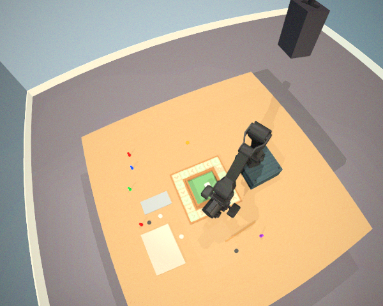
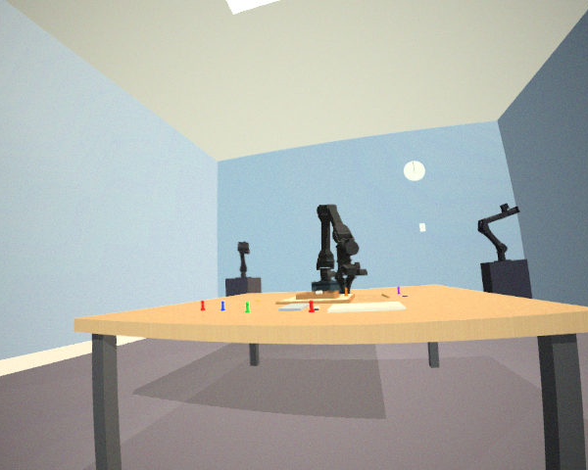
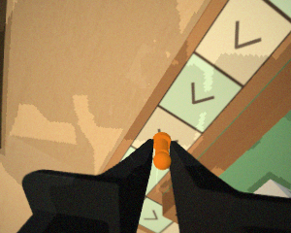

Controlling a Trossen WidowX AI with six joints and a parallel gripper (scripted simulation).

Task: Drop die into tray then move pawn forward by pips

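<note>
The white die is 11 cm to the right of my gripper tip and 2 cm ahead of it. Round my gripper tip: orange pawn: 1 cm above; then purple pawn: 21 cm to the left, 15 cm behind, 1 cm below; then green dice tray: 11 cm to the right, 4 cm ahead, 1 cm below.
</note>
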